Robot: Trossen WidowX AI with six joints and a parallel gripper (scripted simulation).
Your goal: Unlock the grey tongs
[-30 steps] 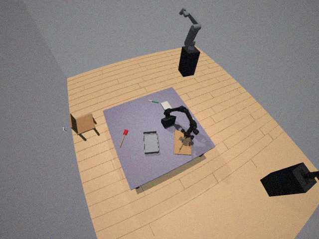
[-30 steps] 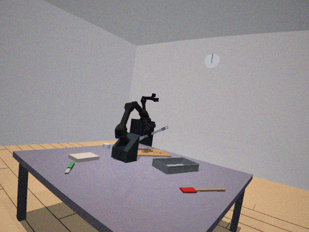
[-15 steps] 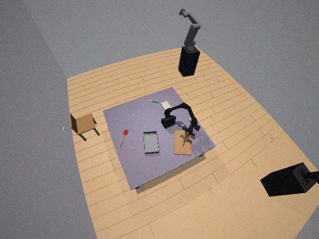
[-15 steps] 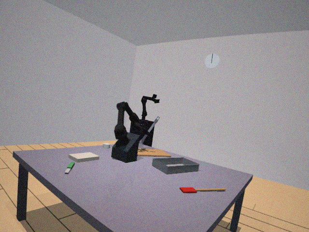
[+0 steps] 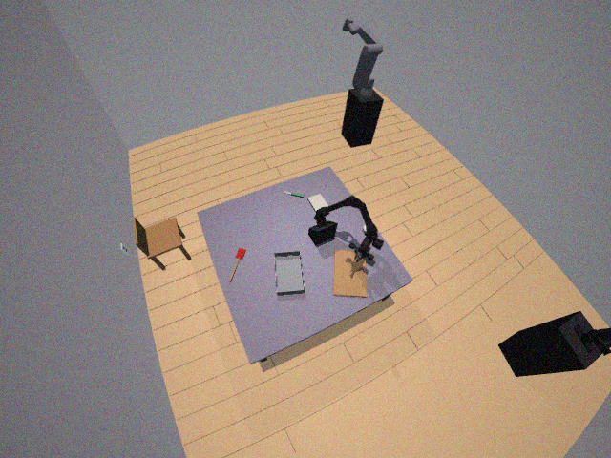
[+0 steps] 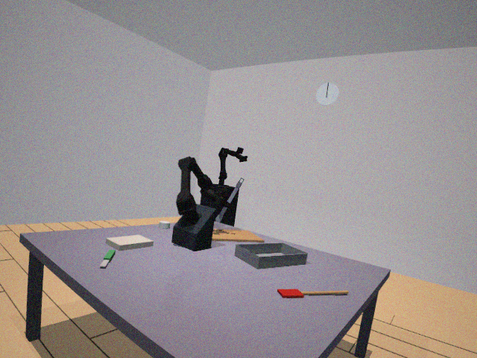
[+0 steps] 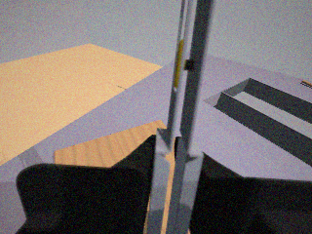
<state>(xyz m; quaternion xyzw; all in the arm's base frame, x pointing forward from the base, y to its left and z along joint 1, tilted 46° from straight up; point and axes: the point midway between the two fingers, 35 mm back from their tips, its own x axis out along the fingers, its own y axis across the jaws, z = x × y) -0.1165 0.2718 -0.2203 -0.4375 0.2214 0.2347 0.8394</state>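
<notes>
Now: the wooden board 18 cm below my gripper tip. From my gripper tip the other things lie so: red spatula (76 cm ahead, 34 cm to the right, 18 cm below); roasting tin (42 cm ahead, 16 cm below, 14 cm to the right).
</notes>
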